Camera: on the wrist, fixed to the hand. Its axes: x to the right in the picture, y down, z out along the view.
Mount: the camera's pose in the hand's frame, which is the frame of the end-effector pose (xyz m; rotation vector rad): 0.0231 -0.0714 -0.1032 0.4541 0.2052 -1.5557
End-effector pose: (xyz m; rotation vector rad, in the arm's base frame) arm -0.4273 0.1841 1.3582 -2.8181 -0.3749 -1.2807
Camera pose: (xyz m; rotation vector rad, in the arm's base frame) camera -0.5052 0.2458 1.4382 1.4786 2.3642 1.0382
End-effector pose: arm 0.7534 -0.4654 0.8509 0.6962 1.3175 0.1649
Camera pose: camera 0.6451 -0.4719 0.7837 -0.1435 1.7725 -1.3676
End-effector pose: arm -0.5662 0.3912 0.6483 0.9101 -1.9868 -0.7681
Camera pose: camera -0.4653 0.3133 0.6541 2.7227 -0.9455 -0.8890
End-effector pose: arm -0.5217 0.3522 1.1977 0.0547 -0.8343 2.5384
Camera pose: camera -0.5000 0.4712 1.1571 0.3974 0.0307 1.1363
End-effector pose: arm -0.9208 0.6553 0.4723 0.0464 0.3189 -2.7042
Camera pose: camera -0.9725 0.7331 0.3854 -0.1491 0.2082 1.9697
